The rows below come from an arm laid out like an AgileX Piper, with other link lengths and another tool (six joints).
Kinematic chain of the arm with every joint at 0, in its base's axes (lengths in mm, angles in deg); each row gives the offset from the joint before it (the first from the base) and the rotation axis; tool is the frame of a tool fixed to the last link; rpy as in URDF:
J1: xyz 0 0 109.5 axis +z
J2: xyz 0 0 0 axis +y
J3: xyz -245.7 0 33.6 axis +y
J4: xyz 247.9 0 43.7 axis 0.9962 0 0.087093
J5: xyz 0 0 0 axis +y
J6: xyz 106.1 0 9.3 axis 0.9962 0 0.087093
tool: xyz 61 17 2.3 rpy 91.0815 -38.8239 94.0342
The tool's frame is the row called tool.
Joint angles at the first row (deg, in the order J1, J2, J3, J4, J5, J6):
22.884 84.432 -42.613 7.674 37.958 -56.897
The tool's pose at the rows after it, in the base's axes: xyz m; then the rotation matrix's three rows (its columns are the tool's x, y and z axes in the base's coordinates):
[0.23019, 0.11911, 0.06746], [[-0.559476, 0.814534, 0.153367], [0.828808, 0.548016, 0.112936], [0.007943, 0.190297, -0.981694]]
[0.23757, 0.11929, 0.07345], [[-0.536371, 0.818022, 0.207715], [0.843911, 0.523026, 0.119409], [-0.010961, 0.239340, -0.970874]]
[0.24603, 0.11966, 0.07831], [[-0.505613, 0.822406, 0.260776], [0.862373, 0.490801, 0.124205], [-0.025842, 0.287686, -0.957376]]
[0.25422, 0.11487, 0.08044], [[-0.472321, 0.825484, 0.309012], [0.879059, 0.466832, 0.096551], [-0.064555, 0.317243, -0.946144]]
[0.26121, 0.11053, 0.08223], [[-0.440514, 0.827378, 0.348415], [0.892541, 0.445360, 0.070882], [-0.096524, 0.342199, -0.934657]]
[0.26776, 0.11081, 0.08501], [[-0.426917, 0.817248, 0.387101], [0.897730, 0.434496, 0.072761], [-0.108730, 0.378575, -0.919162]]
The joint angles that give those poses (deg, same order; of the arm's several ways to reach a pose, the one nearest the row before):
22.884 83.049 -42.720 6.577 36.782 -54.714
22.884 82.021 -42.721 5.084 34.632 -52.320
22.883 81.512 -42.824 3.254 32.140 -49.203
22.883 81.382 -42.804 -1.904 30.169 -43.799
22.883 81.383 -42.806 -6.948 28.662 -38.472
22.884 81.384 -42.805 -9.288 26.501 -36.006

